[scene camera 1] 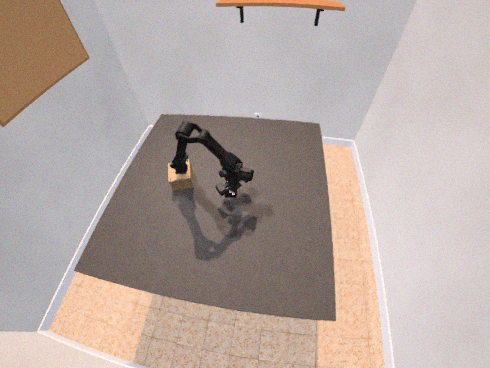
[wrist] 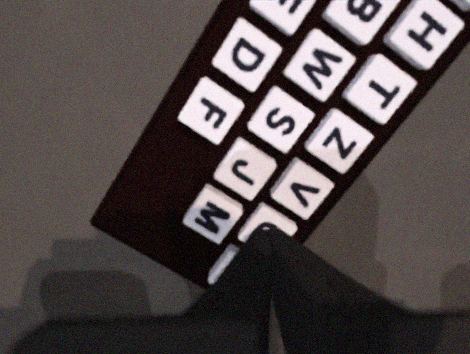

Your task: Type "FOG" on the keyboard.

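Pixels of known places: gripper, fingertip midpoint: (scene camera 1: 234, 191) (wrist: 266, 241); arm's base, origin of the base link: (scene camera 1: 181, 169).
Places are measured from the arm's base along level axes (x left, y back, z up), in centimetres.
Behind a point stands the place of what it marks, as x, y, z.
The keyboard (scene camera 1: 231, 194) @(-11.5, -28.5, -9.2) (wrist: 150, 180) @(-9.9, -25.7, -9.2) is a dark red board with white letter keys. It runs diagonally through the wrist view and is mostly hidden under the arm in the scene view. The F key (wrist: 211, 111) @(-7.0, -26.3, -8.7) shows left of the S key (wrist: 281, 120) @(-6.1, -28.1, -8.7). My gripper (wrist: 266, 241) @(-9.7, -29.9, -8.8) is shut and empty. Its tips overlap a key with a round letter (wrist: 262, 218) @(-9.0, -29.4, -8.8) below the V key (wrist: 302, 188) @(-7.5, -29.8, -8.7). The tips cover part of this letter, so I cannot tell which it is, nor whether they touch the key. No G key can be made out in the wrist view.
The J key (wrist: 245, 169) @(-7.9, -28.0, -8.7) and M key (wrist: 212, 214) @(-9.7, -27.9, -8.7) lie left of the tips, and a partly covered key (wrist: 223, 264) @(-11.1, -29.1, -8.7) lies below them. The arm stands on a wooden block (scene camera 1: 180, 180) @(-6.8, -0.2, -1.7) on the dark table (scene camera 1: 290, 270) @(-53.2, -57.4, -10.3).
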